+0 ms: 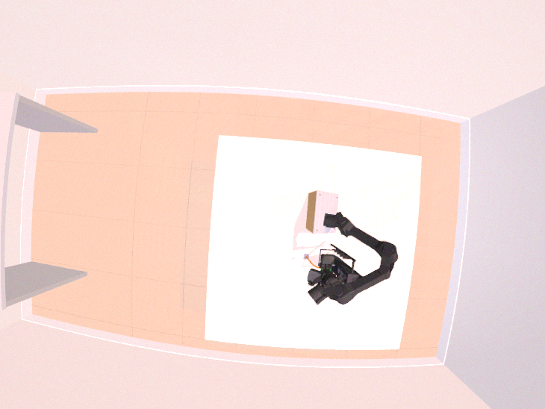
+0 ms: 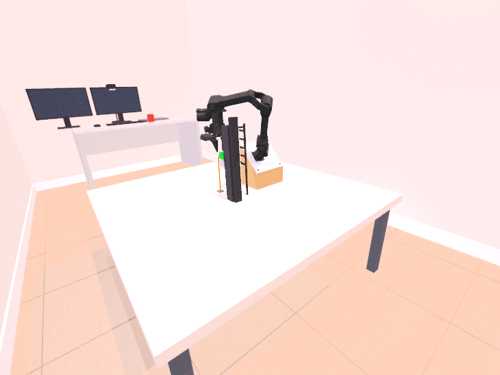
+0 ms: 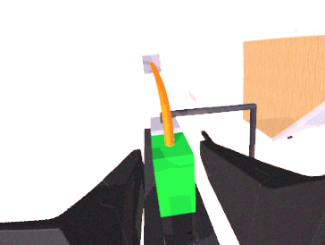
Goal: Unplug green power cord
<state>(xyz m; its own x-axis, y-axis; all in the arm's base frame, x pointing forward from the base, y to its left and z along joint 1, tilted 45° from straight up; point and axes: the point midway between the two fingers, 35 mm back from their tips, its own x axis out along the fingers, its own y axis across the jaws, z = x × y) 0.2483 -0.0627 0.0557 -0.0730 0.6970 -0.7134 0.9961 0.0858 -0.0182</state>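
My gripper tip is now 5 cm to the right of the green plug, 1 cm past it and 1 cm above it. From my gripper tip the other things lie so: grey anchor 24 cm below, 4 cm to the right.
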